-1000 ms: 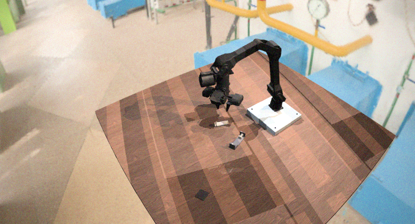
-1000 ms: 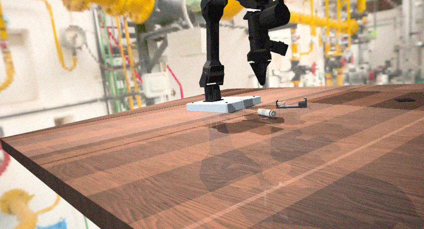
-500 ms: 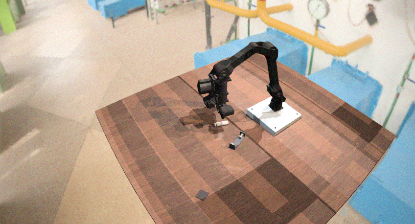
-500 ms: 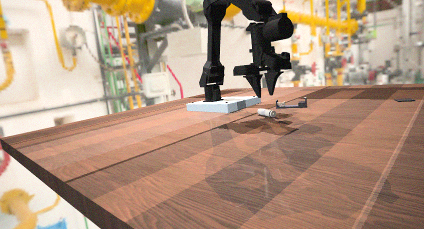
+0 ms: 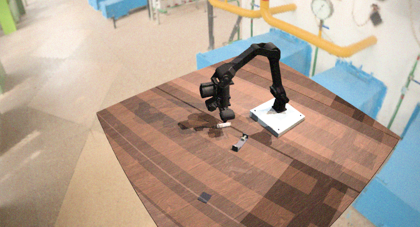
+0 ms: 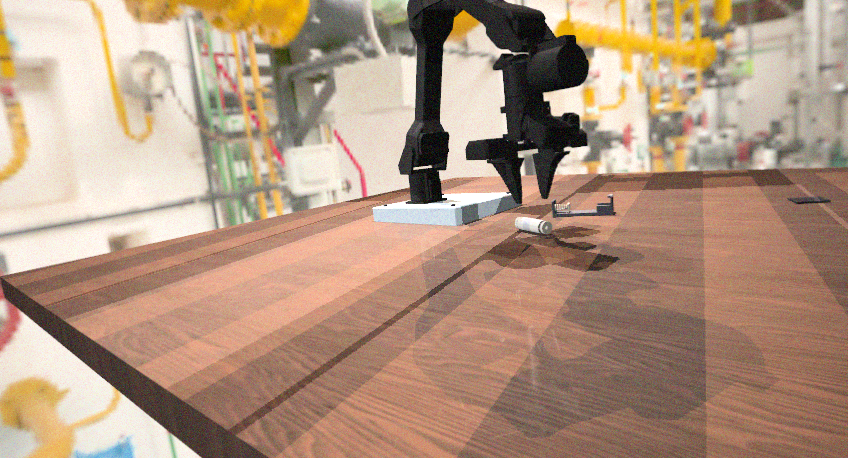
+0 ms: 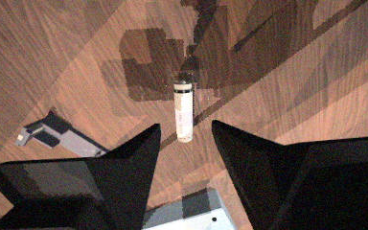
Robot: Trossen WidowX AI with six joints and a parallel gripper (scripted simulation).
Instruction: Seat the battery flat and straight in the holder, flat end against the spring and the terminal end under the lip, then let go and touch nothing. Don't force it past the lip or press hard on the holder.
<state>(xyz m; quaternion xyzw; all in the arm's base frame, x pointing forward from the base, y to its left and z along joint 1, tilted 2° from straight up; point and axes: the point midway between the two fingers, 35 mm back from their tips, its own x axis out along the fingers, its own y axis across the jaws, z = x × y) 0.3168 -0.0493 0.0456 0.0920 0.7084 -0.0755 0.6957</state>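
The battery is 40 mm below my gripper tip.
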